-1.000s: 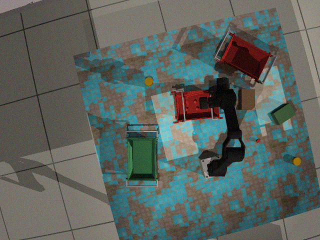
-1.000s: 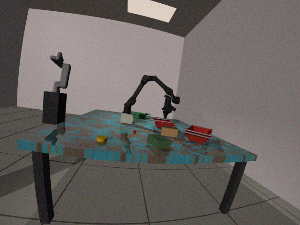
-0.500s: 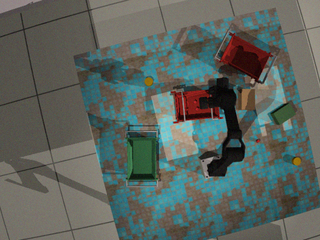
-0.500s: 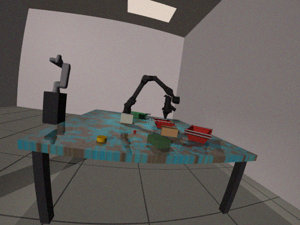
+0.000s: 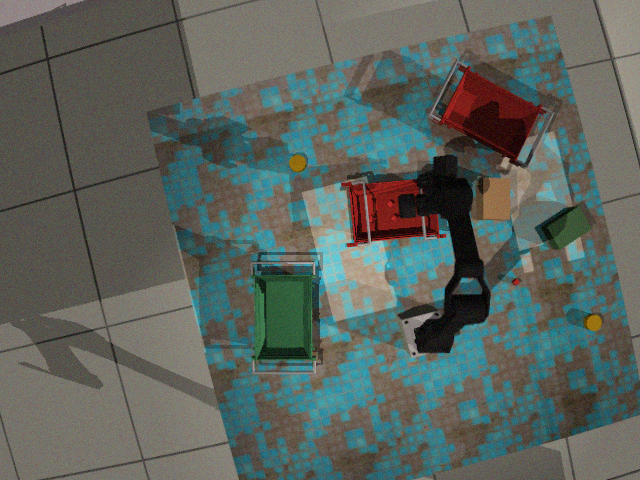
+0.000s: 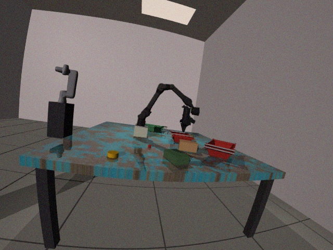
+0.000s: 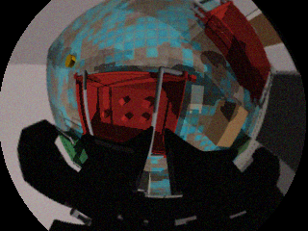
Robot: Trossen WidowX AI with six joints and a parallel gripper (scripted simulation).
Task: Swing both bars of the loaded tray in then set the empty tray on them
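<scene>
Now: gripper tip 210 mm past the green tray, 470 mm to the right of it and 50 mm above it. The rest, counted from my gripper tip: tan box: 20 mm behind, 210 mm to the right, 60 mm below; then small red cube: 280 mm behind, 230 mm to the right, 80 mm below; then green block: 160 mm behind, 420 mm to the right, 70 mm below.
</scene>
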